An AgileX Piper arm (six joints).
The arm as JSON. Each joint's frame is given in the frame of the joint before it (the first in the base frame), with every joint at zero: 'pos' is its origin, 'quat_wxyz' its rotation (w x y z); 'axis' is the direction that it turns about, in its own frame. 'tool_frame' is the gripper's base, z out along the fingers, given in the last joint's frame.
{
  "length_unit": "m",
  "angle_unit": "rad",
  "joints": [
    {
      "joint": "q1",
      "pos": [
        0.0,
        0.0,
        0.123
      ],
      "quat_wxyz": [
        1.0,
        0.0,
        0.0,
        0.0
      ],
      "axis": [
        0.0,
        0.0,
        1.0
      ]
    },
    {
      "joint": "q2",
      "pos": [
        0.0,
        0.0,
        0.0
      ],
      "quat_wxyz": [
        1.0,
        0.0,
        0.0,
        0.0
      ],
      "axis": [
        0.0,
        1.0,
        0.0
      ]
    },
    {
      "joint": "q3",
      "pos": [
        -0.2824,
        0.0,
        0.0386
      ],
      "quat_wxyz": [
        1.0,
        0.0,
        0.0,
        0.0
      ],
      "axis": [
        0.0,
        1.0,
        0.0
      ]
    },
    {
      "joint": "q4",
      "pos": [
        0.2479,
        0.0,
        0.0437
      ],
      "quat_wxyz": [
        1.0,
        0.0,
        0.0,
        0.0
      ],
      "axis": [
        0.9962,
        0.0,
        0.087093
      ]
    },
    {
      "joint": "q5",
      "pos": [
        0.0,
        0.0,
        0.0
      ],
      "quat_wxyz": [
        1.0,
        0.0,
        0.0,
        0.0
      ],
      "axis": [
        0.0,
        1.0,
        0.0
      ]
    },
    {
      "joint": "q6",
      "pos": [
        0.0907,
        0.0,
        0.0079
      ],
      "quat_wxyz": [
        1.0,
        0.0,
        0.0,
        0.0
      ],
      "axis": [
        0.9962,
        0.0,
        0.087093
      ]
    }
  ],
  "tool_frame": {
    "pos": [
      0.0,
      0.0,
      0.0
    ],
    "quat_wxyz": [
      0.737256,
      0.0,
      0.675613,
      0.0
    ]
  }
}
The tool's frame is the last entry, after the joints.
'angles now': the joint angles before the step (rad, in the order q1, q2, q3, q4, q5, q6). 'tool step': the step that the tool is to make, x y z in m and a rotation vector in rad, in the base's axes. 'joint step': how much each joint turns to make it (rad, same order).
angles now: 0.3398 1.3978 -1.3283 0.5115 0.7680 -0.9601
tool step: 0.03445 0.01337 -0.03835 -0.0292 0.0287 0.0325
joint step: 0.0000 0.1361 0.0000 0.0675 -0.0686 -0.1172
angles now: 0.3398 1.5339 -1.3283 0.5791 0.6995 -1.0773
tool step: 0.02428 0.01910 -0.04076 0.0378 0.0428 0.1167
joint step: 0.0000 0.1375 -0.0001 0.2257 -0.0053 -0.2580
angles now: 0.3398 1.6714 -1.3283 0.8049 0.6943 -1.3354
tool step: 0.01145 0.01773 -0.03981 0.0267 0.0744 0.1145
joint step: 0.0116 0.1186 0.0000 0.1492 0.0509 -0.1769
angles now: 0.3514 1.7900 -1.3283 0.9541 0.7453 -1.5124
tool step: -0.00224 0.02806 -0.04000 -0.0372 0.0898 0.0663
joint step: 0.0682 0.1000 0.0021 0.0033 -0.0044 -0.0043
